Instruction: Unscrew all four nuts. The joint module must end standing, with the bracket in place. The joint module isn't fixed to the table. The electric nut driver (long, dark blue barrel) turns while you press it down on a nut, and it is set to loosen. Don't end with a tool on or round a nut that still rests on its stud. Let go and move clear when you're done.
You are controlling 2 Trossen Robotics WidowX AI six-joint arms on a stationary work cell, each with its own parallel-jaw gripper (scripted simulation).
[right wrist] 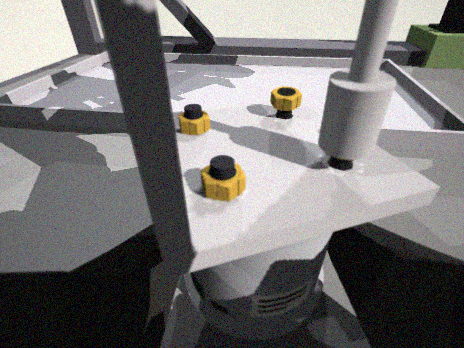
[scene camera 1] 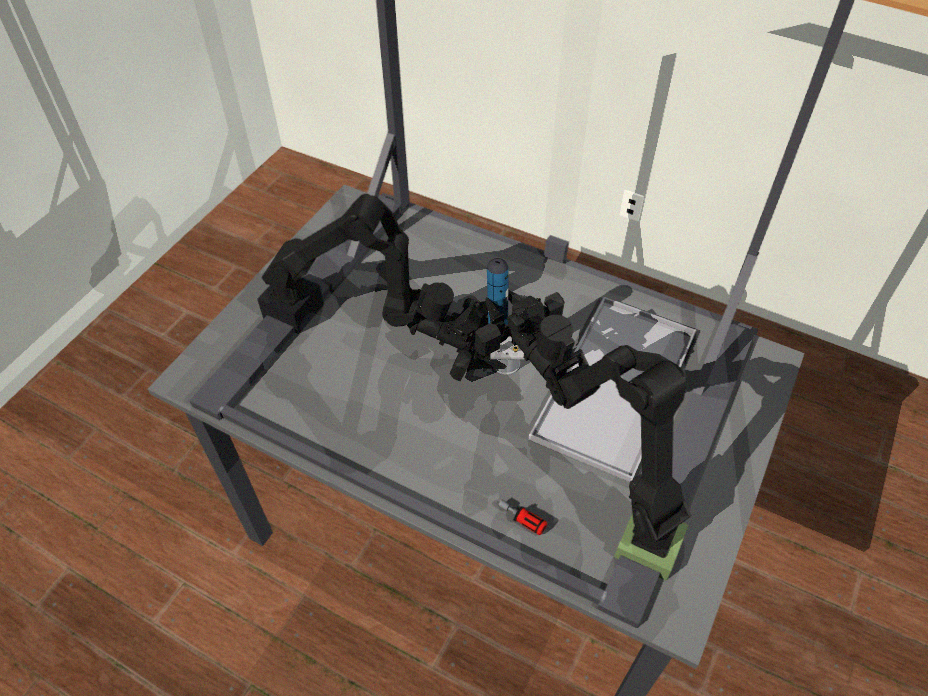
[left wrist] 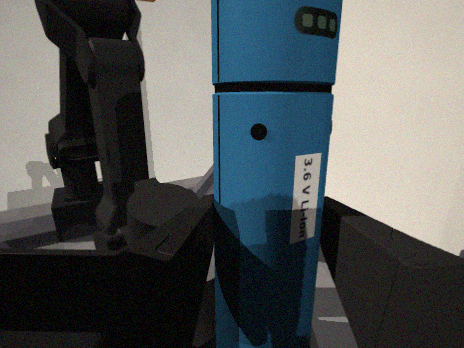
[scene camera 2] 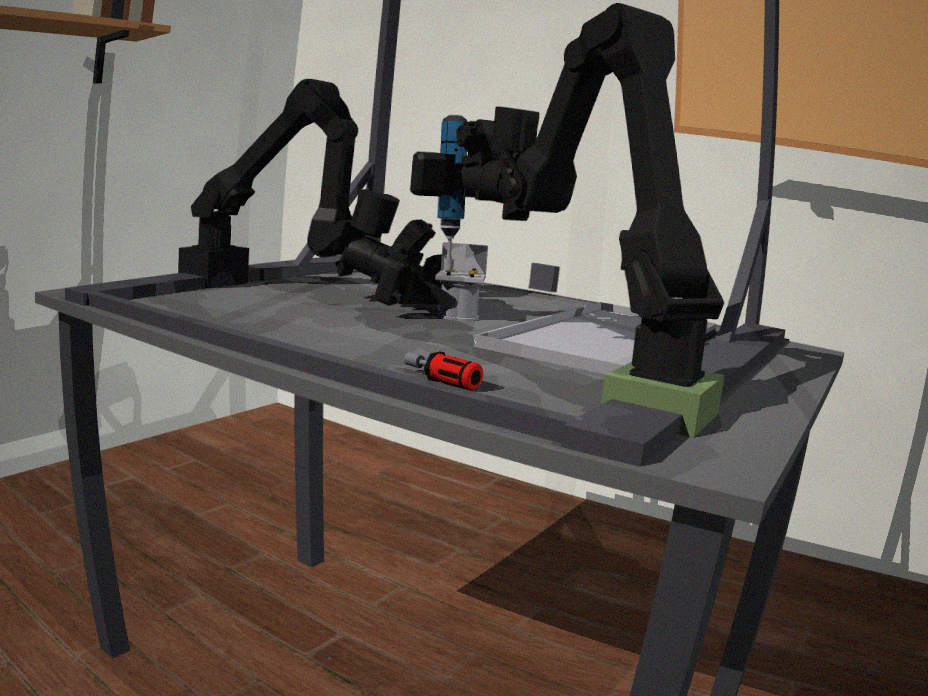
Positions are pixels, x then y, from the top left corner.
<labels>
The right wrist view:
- my right gripper: 254, 218
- shallow white tray: 210, 80
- joint module: 275, 291
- white L-shaped bracket: 291, 194
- nut: 227, 189
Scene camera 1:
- my left gripper: 495, 294
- my right gripper: 508, 356
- blue electric nut driver: 497, 269
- shallow white tray: 603, 430
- green base block: 625, 548
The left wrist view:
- my left gripper: 265, 206
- blue electric nut driver: 273, 75
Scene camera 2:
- my left gripper: 450, 172
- my right gripper: 462, 299
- blue electric nut driver: 451, 207
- red-handled tool: 468, 375
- shallow white tray: 599, 338
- green base block: 693, 401
</labels>
